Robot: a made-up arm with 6 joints.
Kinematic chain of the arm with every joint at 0, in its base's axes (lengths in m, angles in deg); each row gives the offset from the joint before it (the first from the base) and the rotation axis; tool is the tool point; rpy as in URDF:
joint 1: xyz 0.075 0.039 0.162 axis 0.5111 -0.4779 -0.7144
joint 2: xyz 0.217 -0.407 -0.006 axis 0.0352 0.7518 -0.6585
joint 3: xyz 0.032 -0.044 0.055 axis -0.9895 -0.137 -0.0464
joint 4: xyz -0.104 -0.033 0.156 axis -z
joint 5: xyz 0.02 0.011 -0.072 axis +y
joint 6: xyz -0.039 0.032 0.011 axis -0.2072 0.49 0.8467
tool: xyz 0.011 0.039 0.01 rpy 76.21 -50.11 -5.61
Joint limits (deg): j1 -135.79..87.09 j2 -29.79..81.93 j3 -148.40..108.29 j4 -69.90..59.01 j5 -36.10..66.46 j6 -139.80..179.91
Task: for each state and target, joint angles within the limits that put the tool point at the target. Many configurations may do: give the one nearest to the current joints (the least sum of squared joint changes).
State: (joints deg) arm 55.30 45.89 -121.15 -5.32 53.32 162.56
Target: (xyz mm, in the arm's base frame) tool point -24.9 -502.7 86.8
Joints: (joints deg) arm 24.83 57.45 -117.93 -7.01 48.26 161.44
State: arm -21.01 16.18 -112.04 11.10 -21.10 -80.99
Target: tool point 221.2 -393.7 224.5
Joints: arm -14.18 45.37 -148.40 -38.70 -35.72 -114.98
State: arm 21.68 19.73 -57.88 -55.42 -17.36 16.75
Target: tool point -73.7 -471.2 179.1
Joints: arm 35.38 33.96 -44.25 -57.17 -8.27 17.87
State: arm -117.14 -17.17 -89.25 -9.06 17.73 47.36
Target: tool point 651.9 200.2 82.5
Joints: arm -111.34 -9.86 -88.01 -12.12 0.05 48.51
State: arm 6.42 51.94 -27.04 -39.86 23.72 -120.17
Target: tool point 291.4 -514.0 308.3
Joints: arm 9.37 79.13 -19.59 -29.53 38.23 -116.45
